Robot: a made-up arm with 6 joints. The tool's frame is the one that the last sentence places.
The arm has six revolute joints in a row. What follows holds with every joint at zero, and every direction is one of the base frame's.
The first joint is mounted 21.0 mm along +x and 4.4 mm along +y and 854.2 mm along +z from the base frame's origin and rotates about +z.
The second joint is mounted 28.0 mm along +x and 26.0 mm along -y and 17.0 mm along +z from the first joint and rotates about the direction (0, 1, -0.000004).
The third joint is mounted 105.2 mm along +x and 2.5 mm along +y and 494.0 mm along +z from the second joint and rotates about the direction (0, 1, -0.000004).
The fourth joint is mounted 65.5 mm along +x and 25.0 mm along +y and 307.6 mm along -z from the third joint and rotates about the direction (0, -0.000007, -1).
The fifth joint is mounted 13.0 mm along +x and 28.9 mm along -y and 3.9 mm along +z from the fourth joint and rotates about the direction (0, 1, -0.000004).
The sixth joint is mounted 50.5 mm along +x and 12.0 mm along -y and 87.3 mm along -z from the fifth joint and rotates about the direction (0, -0.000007, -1).
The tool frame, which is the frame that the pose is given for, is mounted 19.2 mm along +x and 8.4 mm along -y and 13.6 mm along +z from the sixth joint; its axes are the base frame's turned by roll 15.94, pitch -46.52 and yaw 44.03 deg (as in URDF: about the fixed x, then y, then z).
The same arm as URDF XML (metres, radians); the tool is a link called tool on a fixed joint. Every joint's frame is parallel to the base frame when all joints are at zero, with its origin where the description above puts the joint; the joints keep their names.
<robot name="arm">
  <joint name="joint 1" type="continuous">
    <parent link="base"/>
    <child link="link1"/>
    <origin xyz="0.021 0.0044 0.8542"/>
    <axis xyz="0 0 1"/>
  </joint>
  <joint name="joint 2" type="continuous">
    <parent link="link1"/>
    <child link="link2"/>
    <origin xyz="0.028 -0.026 0.017"/>
    <axis xyz="0 1 0"/>
  </joint>
  <joint name="joint 3" type="continuous">
    <parent link="link2"/>
    <child link="link3"/>
    <origin xyz="0.1052 0.0025 0.494"/>
    <axis xyz="0 1 0"/>
  </joint>
  <joint name="joint 4" type="continuous">
    <parent link="link3"/>
    <child link="link4"/>
    <origin xyz="0.0655 0.025 -0.3076"/>
    <axis xyz="0 0 -1"/>
  </joint>
  <joint name="joint 5" type="continuous">
    <parent link="link4"/>
    <child link="link5"/>
    <origin xyz="0.013 -0.0289 0.0039"/>
    <axis xyz="0 1 0"/>
  </joint>
  <joint name="joint 6" type="continuous">
    <parent link="link5"/>
    <child link="link6"/>
    <origin xyz="0.0505 -0.012 -0.0873"/>
    <axis xyz="0 0 -1"/>
  </joint>
  <joint name="tool_fixed" type="fixed">
    <parent link="link6"/>
    <child link="tool"/>
    <origin xyz="0.0192 -0.0084 0.0136" rpy="0.2782 -0.8119 0.7685"/>
  </joint>
  <link name="base"/>
  <link name="link1"/>
  <link name="link2"/>
  <link name="link3"/>
  <link name="link4"/>
  <link name="link5"/>
  <link name="link6"/>
  <link name="tool"/>
</robot>

